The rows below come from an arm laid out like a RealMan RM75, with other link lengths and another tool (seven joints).
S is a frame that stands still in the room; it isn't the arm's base.
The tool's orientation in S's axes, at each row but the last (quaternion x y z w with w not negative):
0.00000 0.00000 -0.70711 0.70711
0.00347 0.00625 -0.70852 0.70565
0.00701 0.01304 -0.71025 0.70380
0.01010 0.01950 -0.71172 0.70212
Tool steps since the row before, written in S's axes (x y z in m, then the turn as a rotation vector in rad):
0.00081 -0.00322 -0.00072 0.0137 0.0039 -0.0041
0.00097 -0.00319 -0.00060 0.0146 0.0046 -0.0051
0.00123 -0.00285 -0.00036 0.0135 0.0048 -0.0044
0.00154 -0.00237 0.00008 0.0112 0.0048 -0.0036
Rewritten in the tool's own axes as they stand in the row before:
0.00322 0.00081 -0.00072 -0.0039 0.0137 -0.0041
0.00319 0.00099 -0.00055 -0.0046 0.0146 -0.0051
0.00285 0.00126 -0.00027 -0.0048 0.0135 -0.0044
0.00234 0.00157 0.00020 -0.0048 0.0112 -0.0037

